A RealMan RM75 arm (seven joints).
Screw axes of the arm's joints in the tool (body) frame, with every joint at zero. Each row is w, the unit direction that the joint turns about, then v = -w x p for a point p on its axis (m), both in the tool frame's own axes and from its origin. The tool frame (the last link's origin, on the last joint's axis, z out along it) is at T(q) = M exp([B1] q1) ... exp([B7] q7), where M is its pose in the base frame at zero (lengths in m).
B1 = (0, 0, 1, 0.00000, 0.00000, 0.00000)
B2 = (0, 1, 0, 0.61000, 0.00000, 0.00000)
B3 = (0, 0, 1, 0.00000, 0.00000, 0.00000)
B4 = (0, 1, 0, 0.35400, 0.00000, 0.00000)
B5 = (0, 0, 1, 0.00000, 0.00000, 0.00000)
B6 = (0, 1, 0, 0.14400, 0.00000, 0.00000)
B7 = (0, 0, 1, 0.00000, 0.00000, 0.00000)
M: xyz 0.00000 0.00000 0.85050 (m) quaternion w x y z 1 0 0 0
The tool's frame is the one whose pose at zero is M.
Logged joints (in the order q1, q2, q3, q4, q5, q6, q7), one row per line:
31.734, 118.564, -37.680, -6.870, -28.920, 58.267, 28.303
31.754, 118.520, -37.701, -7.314, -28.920, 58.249, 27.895
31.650, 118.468, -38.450, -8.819, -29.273, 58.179, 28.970
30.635, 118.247, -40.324, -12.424, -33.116, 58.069, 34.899
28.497, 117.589, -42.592, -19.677, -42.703, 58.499, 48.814
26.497, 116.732, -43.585, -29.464, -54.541, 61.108, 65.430
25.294, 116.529, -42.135, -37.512, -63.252, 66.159, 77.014
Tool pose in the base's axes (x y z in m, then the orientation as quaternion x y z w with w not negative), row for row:
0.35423, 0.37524, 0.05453, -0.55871, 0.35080, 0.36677, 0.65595
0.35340, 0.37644, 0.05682, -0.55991, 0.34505, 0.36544, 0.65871
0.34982, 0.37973, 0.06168, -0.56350, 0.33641, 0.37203, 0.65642
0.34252, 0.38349, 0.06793, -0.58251, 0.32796, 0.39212, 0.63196
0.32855, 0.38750, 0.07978, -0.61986, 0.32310, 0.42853, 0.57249
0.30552, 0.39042, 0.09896, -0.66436, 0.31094, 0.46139, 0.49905
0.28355, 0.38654, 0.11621, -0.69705, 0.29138, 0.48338, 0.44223
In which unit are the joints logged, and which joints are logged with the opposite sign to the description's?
The joints are logged in degrees. Opposite sign: q6.
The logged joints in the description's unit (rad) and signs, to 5 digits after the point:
0.55386, 2.06933, -0.65764, -0.11990, -0.50475, -1.01695, 0.49398
0.55421, 2.06856, -0.65801, -0.12765, -0.50475, -1.01664, 0.48686
0.55240, 2.06766, -0.67108, -0.15392, -0.51091, -1.01542, 0.50562
0.53468, 2.06380, -0.70379, -0.21684, -0.57798, -1.01350, 0.60910
0.49737, 2.05232, -0.74337, -0.34343, -0.74531, -1.02100, 0.85197
0.46246, 2.03736, -0.76070, -0.51424, -0.95192, -1.06654, 1.14197
0.44146, 2.03381, -0.73539, -0.65471, -1.10396, -1.15469, 1.34415

